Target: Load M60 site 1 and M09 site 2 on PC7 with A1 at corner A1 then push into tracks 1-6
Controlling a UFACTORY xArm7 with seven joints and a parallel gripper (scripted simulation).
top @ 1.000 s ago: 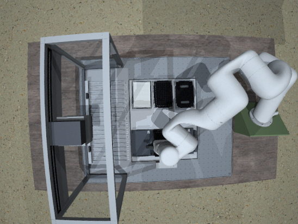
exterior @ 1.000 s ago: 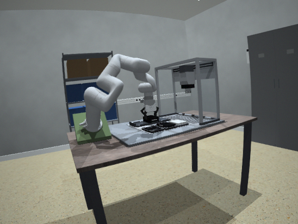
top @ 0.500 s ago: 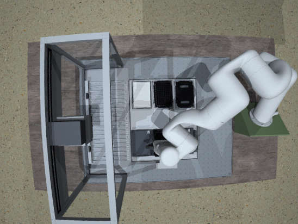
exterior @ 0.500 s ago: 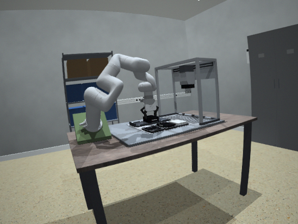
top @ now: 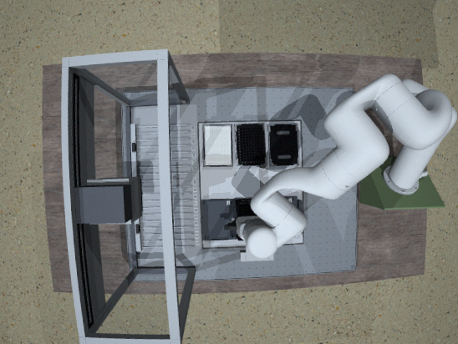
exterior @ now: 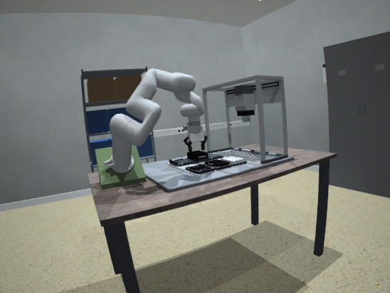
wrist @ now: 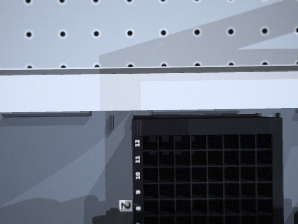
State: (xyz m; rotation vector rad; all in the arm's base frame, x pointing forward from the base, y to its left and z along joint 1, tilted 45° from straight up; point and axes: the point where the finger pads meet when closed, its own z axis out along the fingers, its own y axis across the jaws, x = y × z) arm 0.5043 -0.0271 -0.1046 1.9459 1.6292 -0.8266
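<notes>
Right now my hand is 40 mm above the black deep-well block M09. Round my hand: pale 384-well plate M60: 250 mm to the right, 70 mm ahead, 50 mm below; then dark plate carrier PC7: 50 mm below, 10 mm behind; then nest S3: 250 mm to the right, 70 mm ahead, 60 mm below.
</notes>
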